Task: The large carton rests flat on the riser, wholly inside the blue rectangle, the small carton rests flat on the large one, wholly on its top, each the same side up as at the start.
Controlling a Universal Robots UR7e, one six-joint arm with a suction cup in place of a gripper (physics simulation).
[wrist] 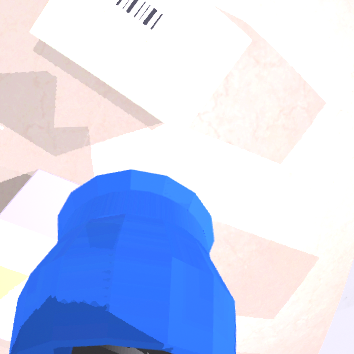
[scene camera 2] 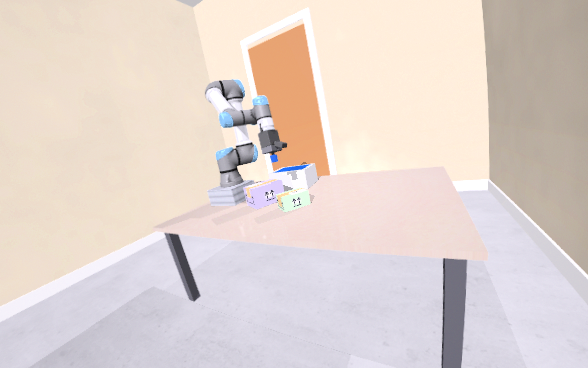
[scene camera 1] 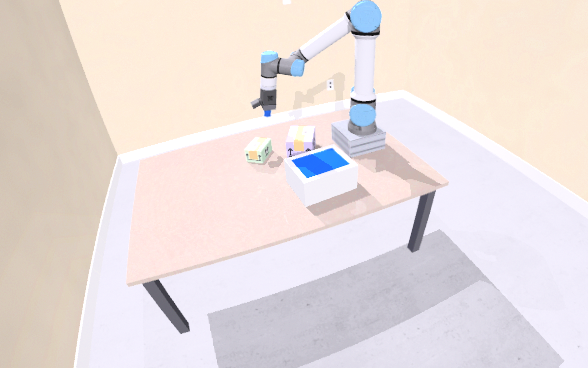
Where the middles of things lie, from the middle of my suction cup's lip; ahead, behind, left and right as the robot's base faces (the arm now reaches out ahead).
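Scene:
Positions of the large carton and the white riser, counted from my suction cup: large carton (scene camera 2: 261,194) 18 cm below my suction cup, 15 cm behind it and 4 cm to the left of it; white riser (scene camera 1: 314,176) 17 cm below my suction cup, 14 cm behind it and 34 cm to the left of it.

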